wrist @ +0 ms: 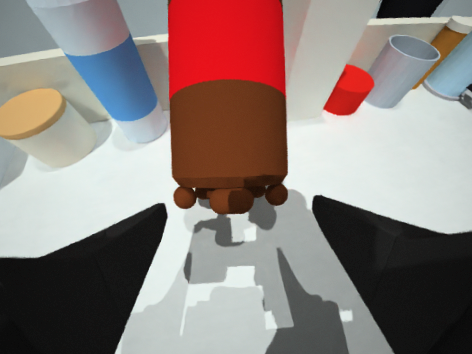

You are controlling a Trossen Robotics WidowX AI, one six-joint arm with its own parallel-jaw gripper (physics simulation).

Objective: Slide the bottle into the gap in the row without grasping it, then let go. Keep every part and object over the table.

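Frame: origin at the arm's base, x back, y right, z up, level; metres.
Seen in the pictures: gripper, fingertip midpoint: (240, 206).
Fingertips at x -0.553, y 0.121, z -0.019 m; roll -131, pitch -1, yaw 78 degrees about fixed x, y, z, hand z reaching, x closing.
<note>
Pixels of each thing's top centre, then the offset from my fingertips to it. "spot": a spot on its surface instead.
- brown bottle with a red label, surface spot: (229, 130) spot: dx -0.050, dy +0.007, dz +0.011 m
- blue-labelled clear bottle, surface spot: (114, 80) spot: dx -0.163, dy -0.086, dz -0.007 m
- tall white carton, surface spot: (322, 55) spot: dx -0.149, dy +0.142, dz -0.004 m
- cream jar with a tan lid, top centre: (26, 109) dx -0.192, dy -0.207, dz -0.038 m
- red cylinder, top centre: (350, 77) dx -0.178, dy +0.236, dz -0.061 m
- grey cup, top centre: (414, 46) dx -0.175, dy +0.324, dz -0.021 m
- orange bottle, top centre: (464, 20) dx -0.190, dy +0.416, dz +0.004 m
- light-blue vessel, surface spot: (454, 72) spot: dx -0.157, dy +0.451, dz -0.063 m
The brown bottle with a red label (229, 130) stands in the centre of the wrist view, its upper part cut off by the top edge. Its rounded feet show at the bottom. It is seen between the blue-labelled clear bottle (114, 80) on the left and the tall white carton (322, 55) on the right; its base is nearer to me than theirs. My gripper (240, 206) is open, with a fingertip to either side of the bottle's base and slightly nearer. Nothing is held. Whether the fingers touch the bottle or all its feet rest on the table cannot be told.
A cream jar with a tan lid (50, 127) stands at the left. A red cylinder (349, 91), a grey cup (400, 72), an orange bottle (442, 46) and a light-blue vessel (454, 72) stand at the right. A pale low wall (30, 75) runs behind the row.
</note>
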